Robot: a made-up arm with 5 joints. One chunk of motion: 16 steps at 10 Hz.
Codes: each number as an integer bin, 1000 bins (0 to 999) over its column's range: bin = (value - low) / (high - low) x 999, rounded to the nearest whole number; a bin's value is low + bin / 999 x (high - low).
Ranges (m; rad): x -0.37..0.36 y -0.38..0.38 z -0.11..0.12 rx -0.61..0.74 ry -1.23..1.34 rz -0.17..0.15
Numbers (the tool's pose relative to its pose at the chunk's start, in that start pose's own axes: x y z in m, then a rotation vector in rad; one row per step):
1: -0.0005 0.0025 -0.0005 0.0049 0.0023 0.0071
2: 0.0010 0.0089 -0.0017 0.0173 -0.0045 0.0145
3: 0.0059 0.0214 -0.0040 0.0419 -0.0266 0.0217
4: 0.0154 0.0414 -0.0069 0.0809 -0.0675 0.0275
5: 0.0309 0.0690 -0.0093 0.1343 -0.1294 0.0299
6: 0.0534 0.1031 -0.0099 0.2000 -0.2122 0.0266
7: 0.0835 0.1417 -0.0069 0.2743 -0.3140 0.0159
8: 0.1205 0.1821 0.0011 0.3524 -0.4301 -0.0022
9: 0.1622 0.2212 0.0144 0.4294 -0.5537 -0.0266
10: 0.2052 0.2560 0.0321 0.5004 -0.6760 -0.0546
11: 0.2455 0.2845 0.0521 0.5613 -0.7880 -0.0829
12: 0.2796 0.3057 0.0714 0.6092 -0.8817 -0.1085
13: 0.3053 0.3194 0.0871 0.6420 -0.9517 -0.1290
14: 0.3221 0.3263 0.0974 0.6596 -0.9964 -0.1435
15: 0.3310 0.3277 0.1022 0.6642 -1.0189 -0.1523
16: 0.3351 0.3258 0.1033 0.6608 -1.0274 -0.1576
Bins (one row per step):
1: 506 503 476 455 479 553
2: 508 511 470 464 476 576
3: 514 528 460 482 468 598
4: 527 554 448 511 452 617
5: 549 590 437 551 428 624
6: 579 635 435 599 396 614
7: 621 686 448 654 356 580
8: 671 739 483 712 311 524
9: 728 790 540 769 263 448
10: 787 836 617 822 215 360
11: 842 873 704 867 172 272
12: 889 901 788 902 135 192
13: 924 919 856 926 108 128
14: 947 928 901 940 91 83
15: 959 930 922 943 82 55
16: 965 928 926 940 79 39

